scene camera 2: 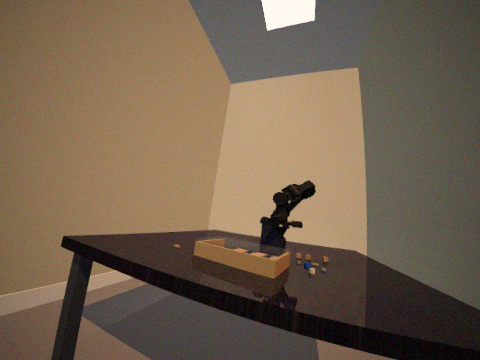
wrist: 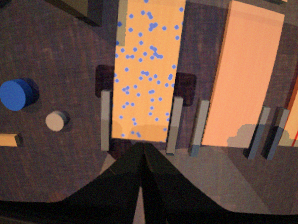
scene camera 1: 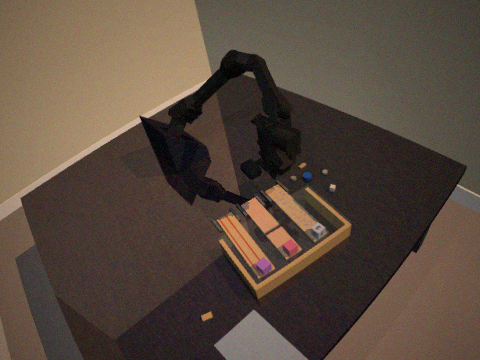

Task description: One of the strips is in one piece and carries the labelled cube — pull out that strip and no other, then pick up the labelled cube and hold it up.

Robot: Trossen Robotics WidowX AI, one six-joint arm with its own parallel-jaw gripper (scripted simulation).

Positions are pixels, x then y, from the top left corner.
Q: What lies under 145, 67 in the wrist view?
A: A dotted strip.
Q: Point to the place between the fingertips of the gripper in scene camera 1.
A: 274, 178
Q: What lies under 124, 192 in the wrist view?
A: The gripper.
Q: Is the gripper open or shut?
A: Shut.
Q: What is the gripper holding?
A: Nothing.
